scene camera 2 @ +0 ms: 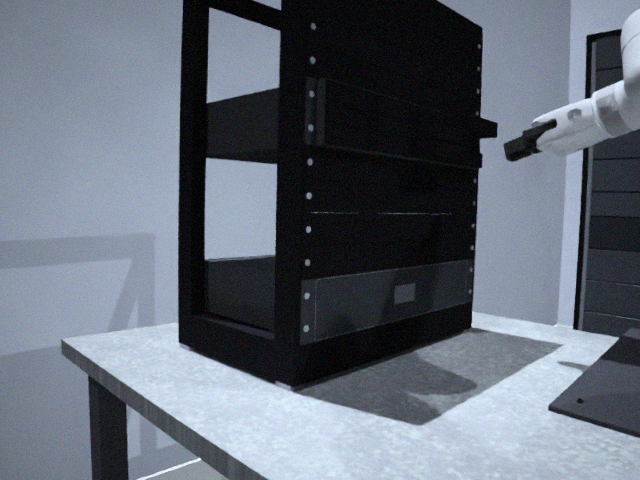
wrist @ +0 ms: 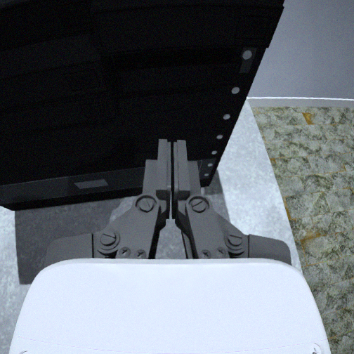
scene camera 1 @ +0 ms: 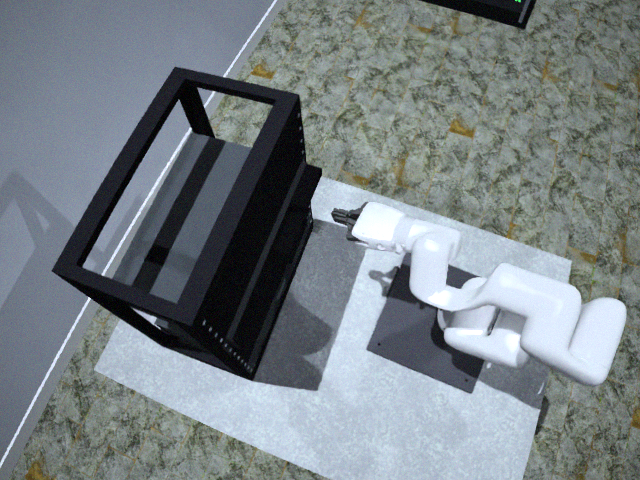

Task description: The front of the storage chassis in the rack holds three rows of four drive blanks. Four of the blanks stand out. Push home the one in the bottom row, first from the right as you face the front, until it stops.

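Frame: origin at the arm's base, x ahead, y left, z up, level; millimetres.
Seen in the pictures: gripper, fingertip midpoint: (scene camera 2: 507, 153) (scene camera 1: 333, 214).
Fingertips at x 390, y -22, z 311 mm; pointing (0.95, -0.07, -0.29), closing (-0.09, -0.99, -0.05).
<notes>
Offsets run from my fingertips to a thing's middle. "spot": to the spot under its first point. Level surfaces: height alone.
The storage chassis @(spot: dy +247, dx +76, dz +35 mm) (scene camera 2: 382, 116) is a very dark unit across the upper middle of the rack (scene camera 1: 178, 76) (scene camera 2: 292, 206) (wrist: 227, 102). At its right end, a dark block @(dy -13, dx +115, dz +53 mm) (scene camera 1: 312, 178) (scene camera 2: 488, 128) stands out from the front; I cannot tell its row for certain. The bottom-row right blank cannot be made out in the dark, so how far it stands out is unclear. My gripper (scene camera 1: 336, 214) (scene camera 2: 509, 151) (wrist: 170, 156) is shut and empty. It is in front of the rack's right side, apart from it, with its tips near the height of the chassis's lower edge in scene camera 2.
A grey panel @(dy +152, dx +102, dz -242 mm) (scene camera 2: 351, 304) (wrist: 50, 189) sits low in the rack. The rack stands on a pale table @(dz -350 mm) (scene camera 1: 387, 428) (scene camera 2: 232, 408) (wrist: 255, 175). The arm's dark base plate (scene camera 1: 395, 330) (scene camera 2: 599, 400) lies in front. Another dark rack (scene camera 1: 480, 9) (scene camera 2: 607, 206) is farther off.
</notes>
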